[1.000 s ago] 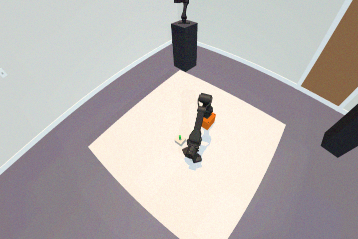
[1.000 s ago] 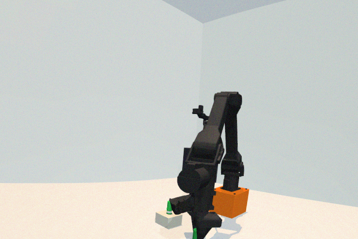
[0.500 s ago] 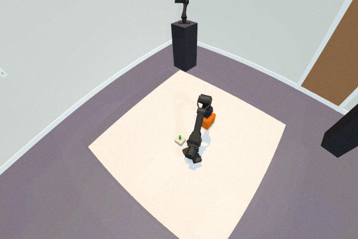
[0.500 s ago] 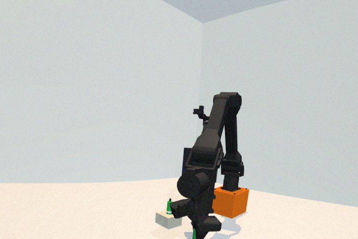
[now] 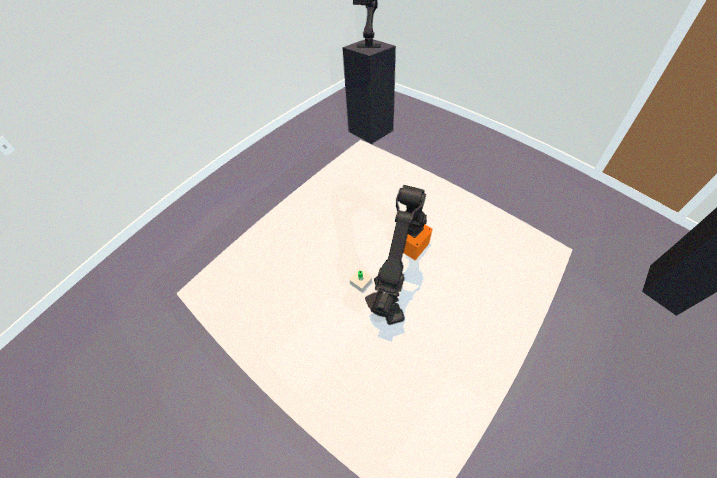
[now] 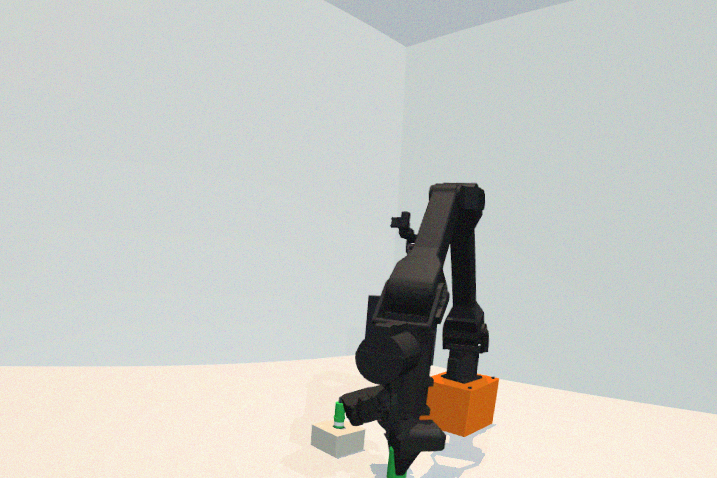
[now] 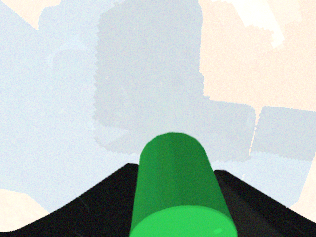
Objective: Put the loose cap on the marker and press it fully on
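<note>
The green marker is 160 mm to the right of my gripper tip, 40 mm above it and 20 mm behind it. Also, from my gripper tip: green cap (10 mm above); then holder block (160 mm to the right, 20 mm behind, 10 mm below).
</note>
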